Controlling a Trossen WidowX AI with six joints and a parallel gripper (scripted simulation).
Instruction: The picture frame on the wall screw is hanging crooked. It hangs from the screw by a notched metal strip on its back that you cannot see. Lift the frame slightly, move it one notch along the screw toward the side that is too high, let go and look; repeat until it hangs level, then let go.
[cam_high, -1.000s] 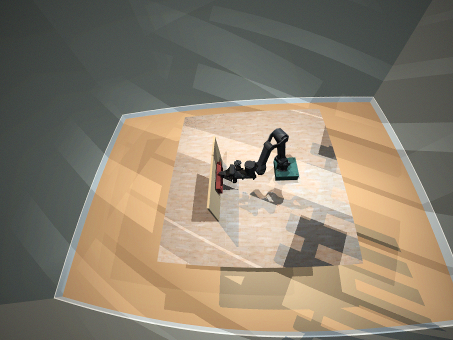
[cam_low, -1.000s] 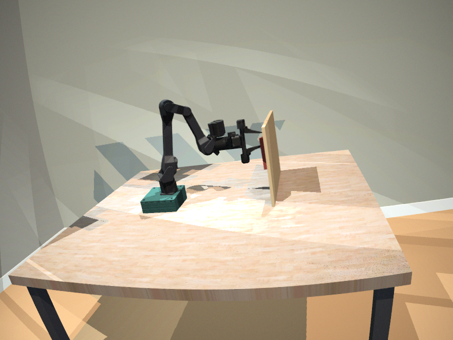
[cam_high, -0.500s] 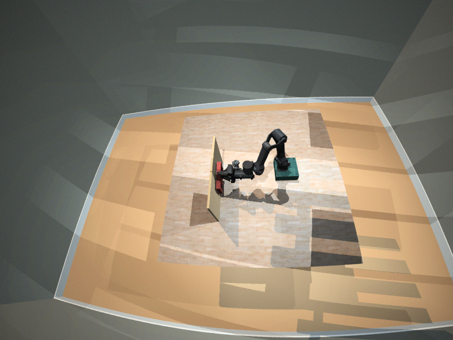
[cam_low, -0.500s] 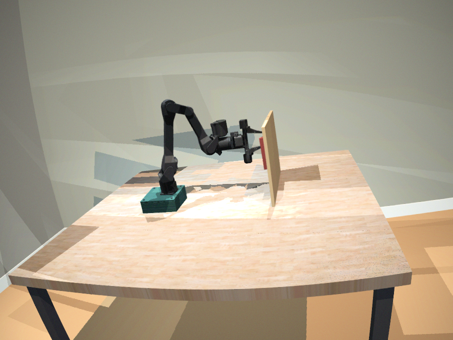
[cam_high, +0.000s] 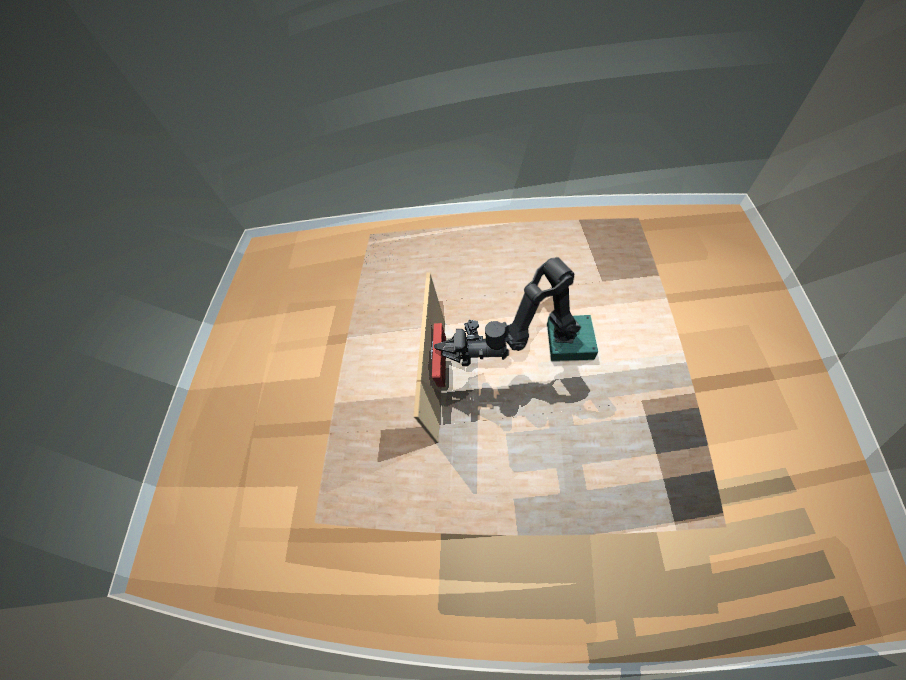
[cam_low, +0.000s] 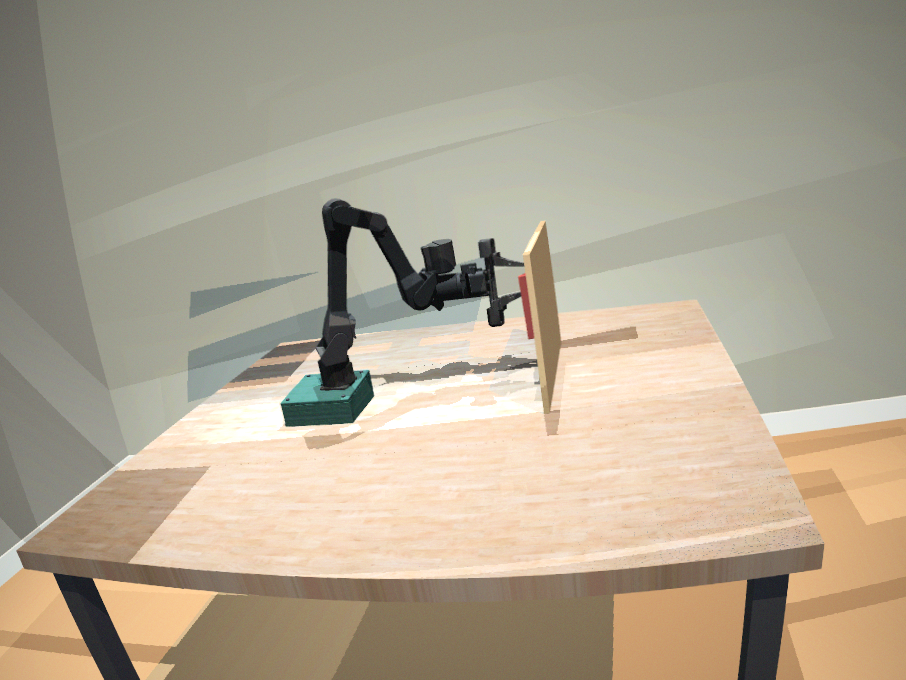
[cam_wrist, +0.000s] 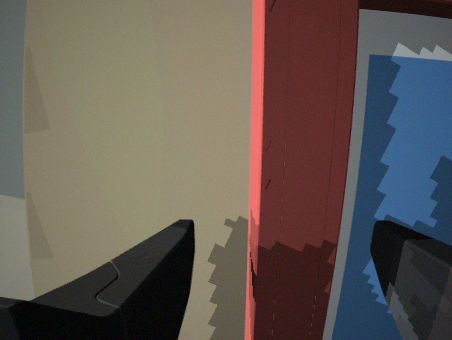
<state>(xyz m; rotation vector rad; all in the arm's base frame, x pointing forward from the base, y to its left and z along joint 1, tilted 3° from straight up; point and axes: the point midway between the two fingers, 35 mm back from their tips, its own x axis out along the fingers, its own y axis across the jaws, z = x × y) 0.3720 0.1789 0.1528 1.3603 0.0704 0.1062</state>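
My gripper tip is 1 cm short of the picture frame and 5 cm above it. Also, from my gripper tip: wall panel 2 cm ahead, 1 cm to the left, 6 cm below.
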